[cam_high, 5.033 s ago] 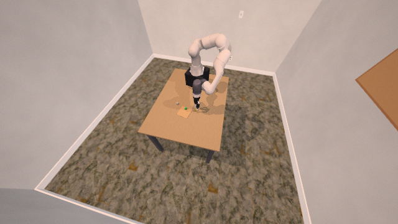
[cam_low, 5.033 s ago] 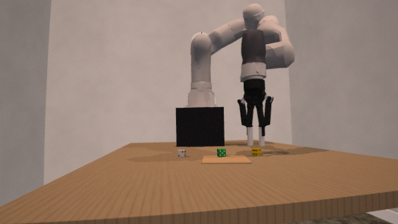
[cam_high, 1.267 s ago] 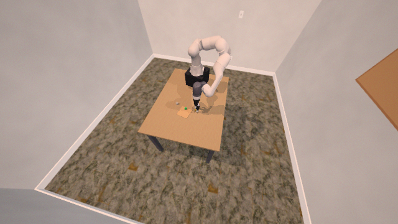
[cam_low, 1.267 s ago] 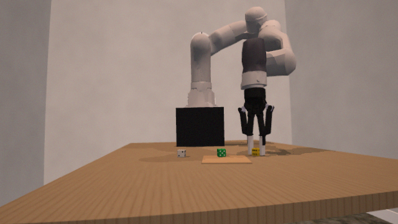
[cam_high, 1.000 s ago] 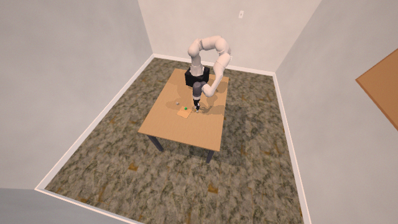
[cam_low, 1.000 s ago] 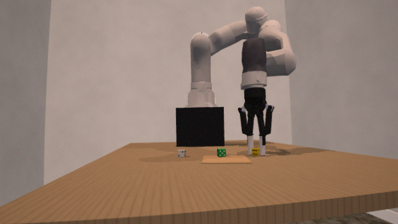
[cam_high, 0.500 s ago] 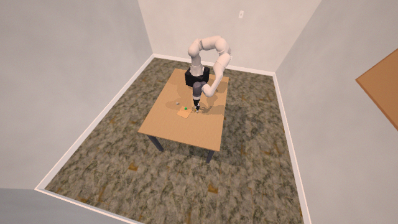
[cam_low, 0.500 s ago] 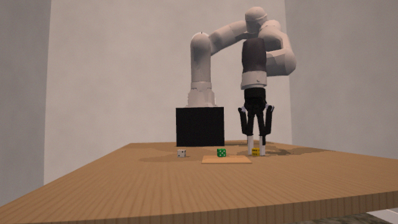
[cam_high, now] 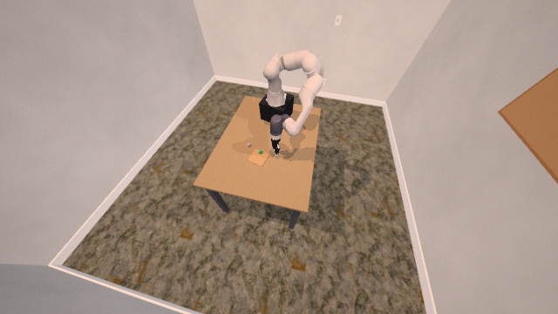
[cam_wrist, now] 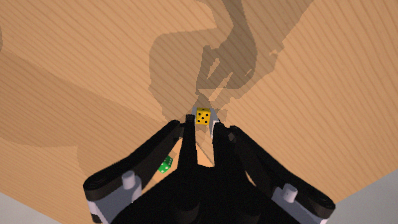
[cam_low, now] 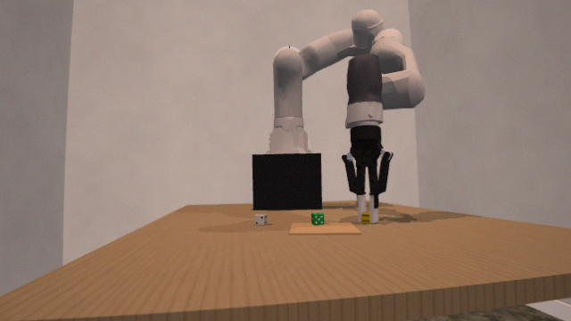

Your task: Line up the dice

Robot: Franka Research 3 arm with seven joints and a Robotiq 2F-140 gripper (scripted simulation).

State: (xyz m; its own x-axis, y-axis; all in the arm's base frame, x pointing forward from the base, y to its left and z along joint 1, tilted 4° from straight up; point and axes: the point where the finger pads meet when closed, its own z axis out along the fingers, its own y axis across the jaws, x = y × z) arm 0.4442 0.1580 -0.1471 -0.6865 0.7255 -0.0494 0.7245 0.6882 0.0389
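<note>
The tan mat is 7 cm ahead of my hand, 13 cm to the right of it and 3 cm below it. Round my hand: white die: 1 cm behind, 26 cm to the right, 2 cm below; green die: 3 cm ahead, 13 cm to the right, 2 cm below; yellow die: 2 cm below.
</note>
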